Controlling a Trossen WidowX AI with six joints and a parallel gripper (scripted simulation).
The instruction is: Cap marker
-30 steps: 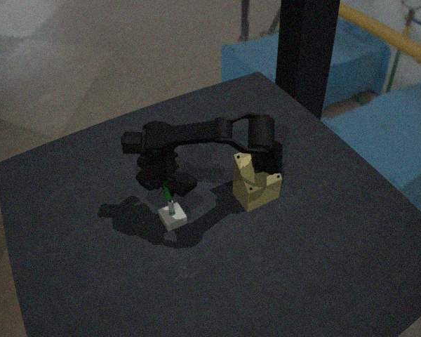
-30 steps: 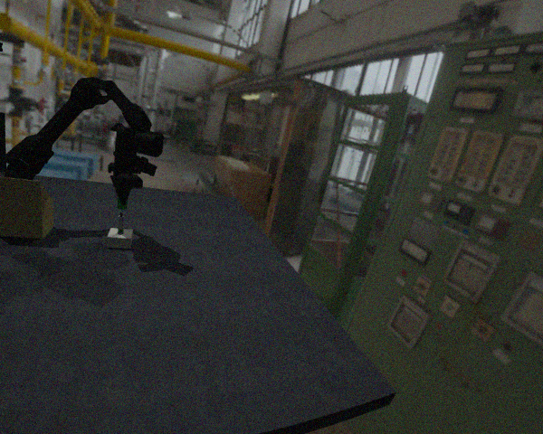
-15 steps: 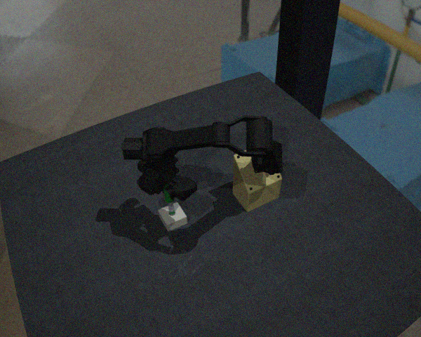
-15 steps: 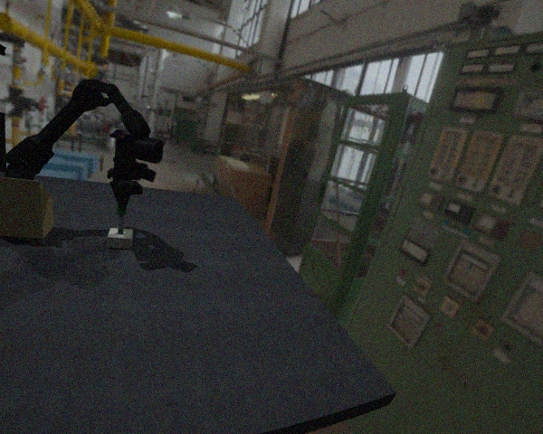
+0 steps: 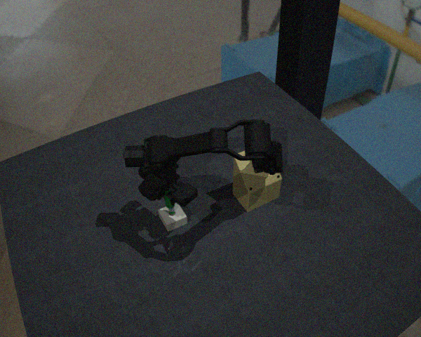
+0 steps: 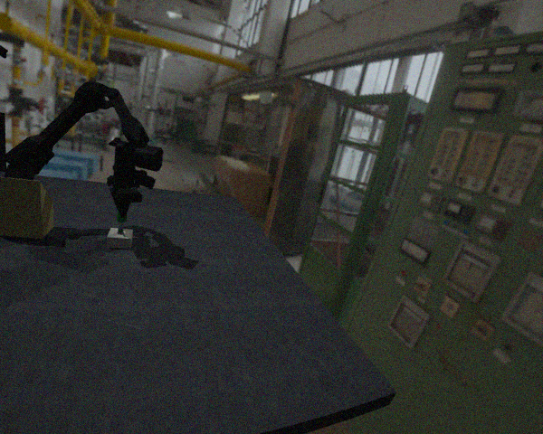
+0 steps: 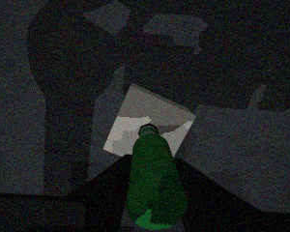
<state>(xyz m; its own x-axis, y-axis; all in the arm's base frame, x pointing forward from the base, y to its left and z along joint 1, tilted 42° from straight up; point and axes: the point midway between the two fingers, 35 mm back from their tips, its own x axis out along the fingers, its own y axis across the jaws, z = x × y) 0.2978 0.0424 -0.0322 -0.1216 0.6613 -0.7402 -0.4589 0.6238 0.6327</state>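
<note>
My gripper tip is now 10 mm below the green cap. Round my gripper tip: white holder block 70 mm below.
</note>
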